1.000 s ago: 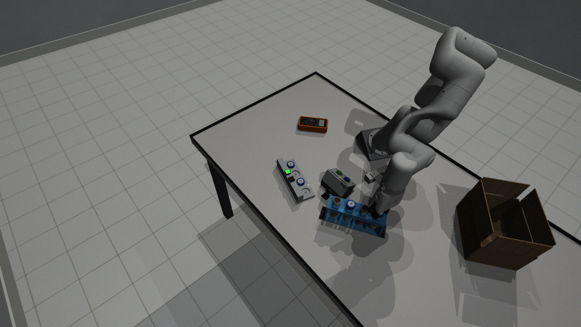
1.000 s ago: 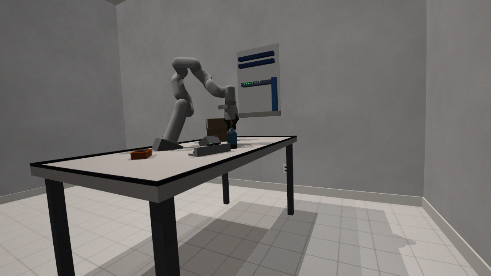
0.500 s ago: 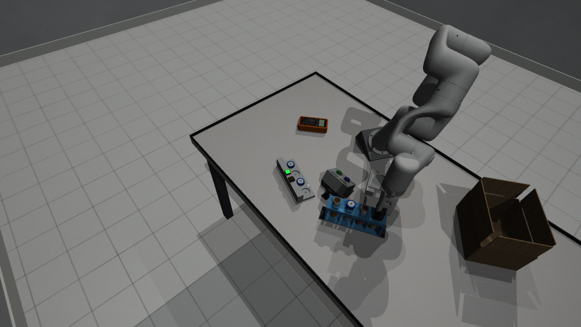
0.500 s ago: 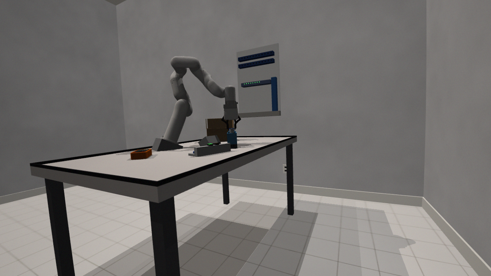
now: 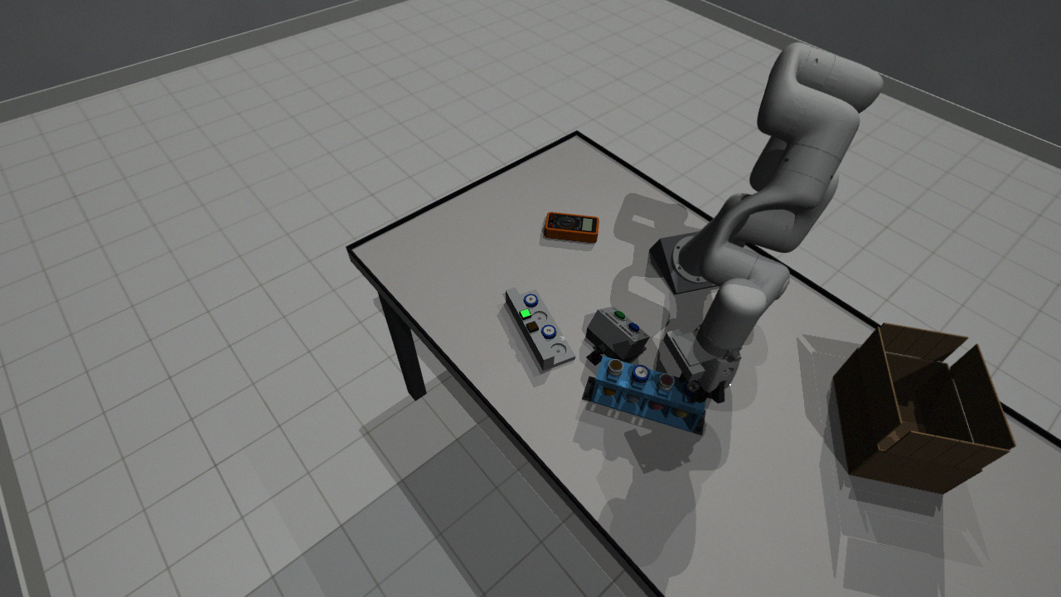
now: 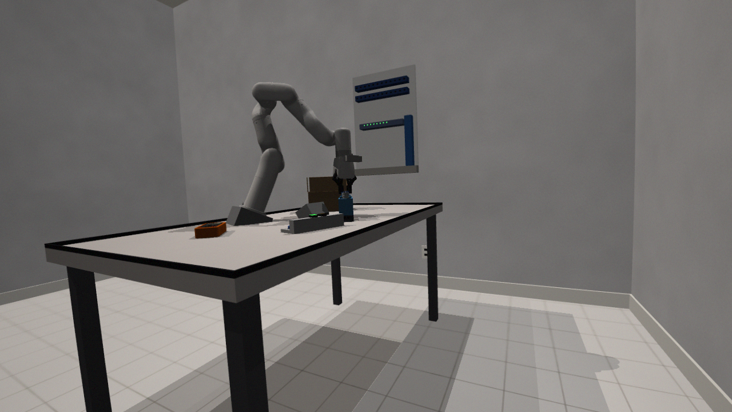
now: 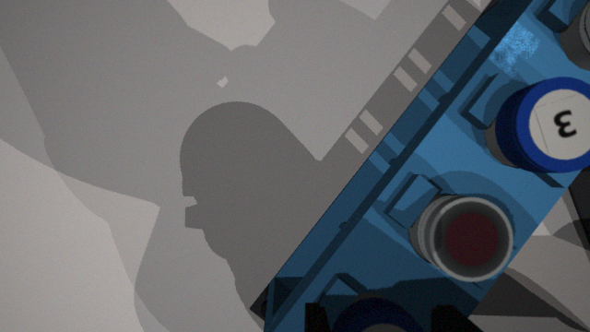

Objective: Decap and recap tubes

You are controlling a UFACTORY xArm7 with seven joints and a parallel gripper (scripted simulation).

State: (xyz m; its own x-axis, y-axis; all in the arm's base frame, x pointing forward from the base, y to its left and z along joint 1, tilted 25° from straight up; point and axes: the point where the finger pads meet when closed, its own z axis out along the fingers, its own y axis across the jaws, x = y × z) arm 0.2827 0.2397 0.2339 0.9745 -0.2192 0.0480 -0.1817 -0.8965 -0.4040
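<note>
My hand is 10 mm above the cap 1. From my hand the other things lie so: cap 3 (80 mm to the right, 70 mm ahead, 10 mm below); then blue key (200 mm to the right, 60 mm below, 20 mm behind); then key housing (220 mm to the right, 80 mm below, 10 mm ahead).
</note>
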